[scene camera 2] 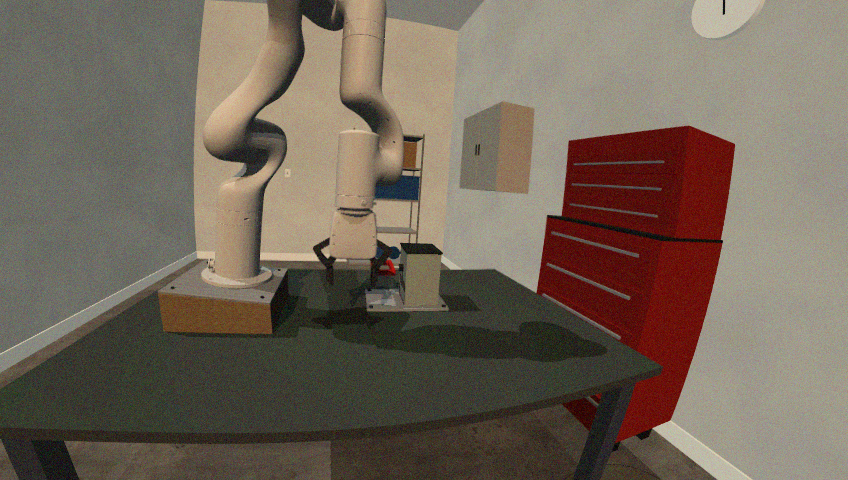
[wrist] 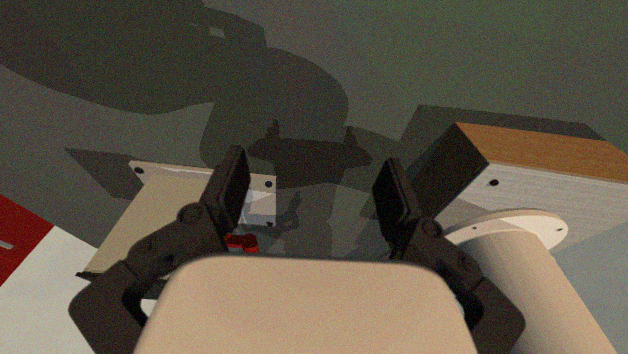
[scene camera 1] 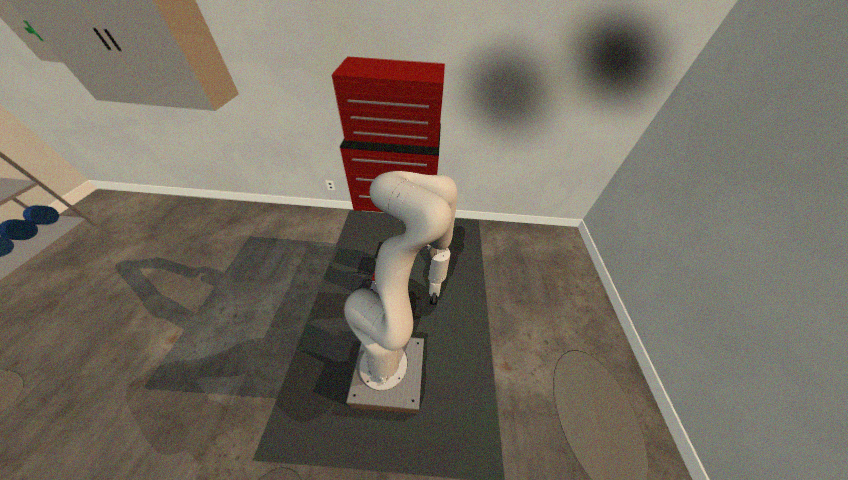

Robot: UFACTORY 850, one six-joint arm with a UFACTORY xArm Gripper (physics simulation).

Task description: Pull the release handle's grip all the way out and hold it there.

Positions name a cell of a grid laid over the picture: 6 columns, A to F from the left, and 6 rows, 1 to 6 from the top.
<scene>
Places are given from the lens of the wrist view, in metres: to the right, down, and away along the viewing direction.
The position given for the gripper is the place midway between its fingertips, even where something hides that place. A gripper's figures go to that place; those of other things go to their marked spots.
gripper (wrist: D3): 0.00, -0.01, 0.12
base plate (wrist: C4): -0.11, 0.06, 0.40
</scene>
